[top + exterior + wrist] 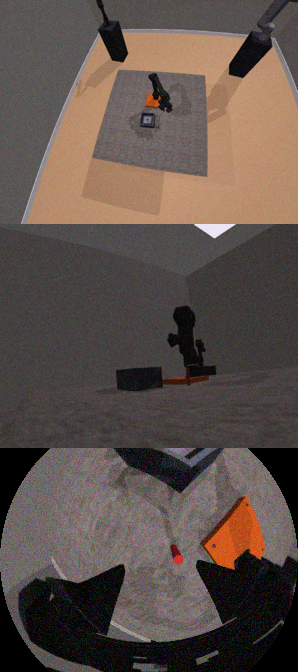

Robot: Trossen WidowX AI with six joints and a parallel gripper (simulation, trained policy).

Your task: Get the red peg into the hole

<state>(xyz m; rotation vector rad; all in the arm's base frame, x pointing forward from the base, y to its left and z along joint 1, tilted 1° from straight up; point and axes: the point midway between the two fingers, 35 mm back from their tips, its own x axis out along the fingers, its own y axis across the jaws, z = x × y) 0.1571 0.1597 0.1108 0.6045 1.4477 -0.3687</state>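
Now: gripper tip 1 cm past the red peg, 2 cm to the left of it and 6 cm above it. The rest, counted from my gripper tip: light plate (17 cm ahead, 17 cm to the right, 6 cm below); dark box (17 cm ahead, 17 cm to the right, 8 cm below).
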